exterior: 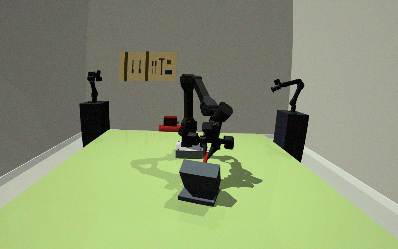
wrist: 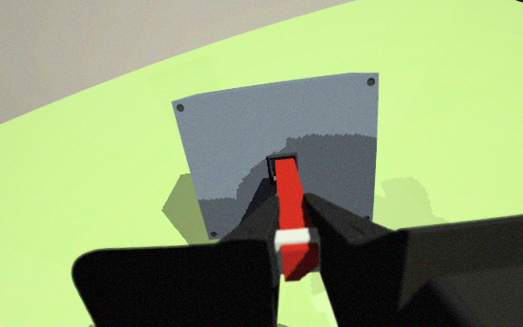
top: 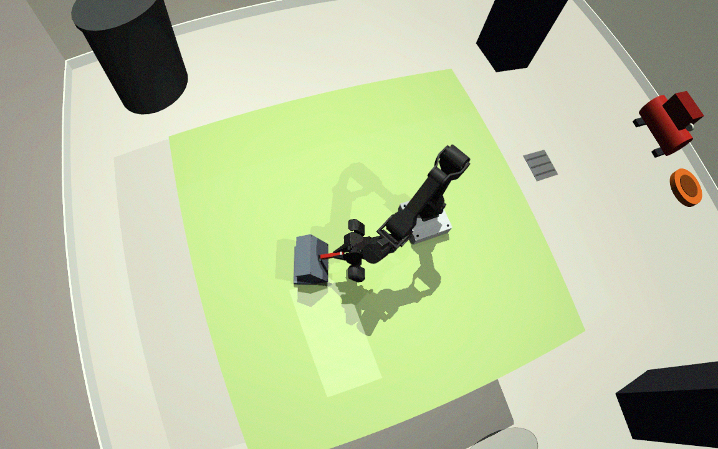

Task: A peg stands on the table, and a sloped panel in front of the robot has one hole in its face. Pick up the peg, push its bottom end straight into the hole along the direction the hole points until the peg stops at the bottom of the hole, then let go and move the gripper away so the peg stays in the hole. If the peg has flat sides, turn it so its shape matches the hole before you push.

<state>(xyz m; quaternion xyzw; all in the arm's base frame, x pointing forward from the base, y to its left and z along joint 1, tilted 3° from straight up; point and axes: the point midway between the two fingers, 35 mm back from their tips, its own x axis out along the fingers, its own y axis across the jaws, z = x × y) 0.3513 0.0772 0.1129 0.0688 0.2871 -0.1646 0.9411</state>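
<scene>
My gripper tip is now 10 mm past the red square peg and 10 mm below it. Round my gripper tip: grey sloped panel: 60 mm ahead, 20 mm to the right, 50 mm below.
</scene>
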